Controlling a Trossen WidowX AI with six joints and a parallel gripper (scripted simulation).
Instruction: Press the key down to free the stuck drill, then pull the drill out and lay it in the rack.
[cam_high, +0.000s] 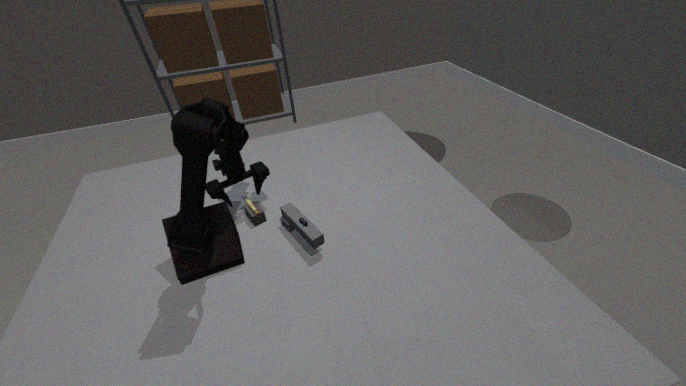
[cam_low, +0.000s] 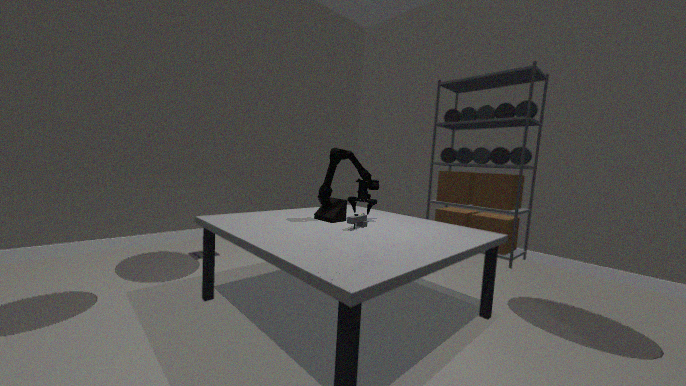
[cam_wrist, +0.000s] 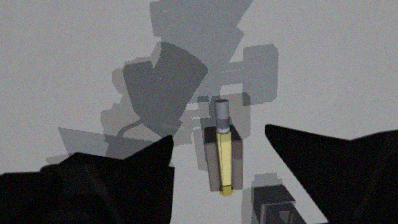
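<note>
Right now the drill is 30 mm to the right of my gripper tip and 20 mm ahead of it. Also, from my gripper tip: grey holder block: 160 mm to the right, 160 mm ahead; then rack: 40 mm to the right, 30 mm below, 30 mm ahead; then blue key: 180 mm to the right, 180 mm ahead.
</note>
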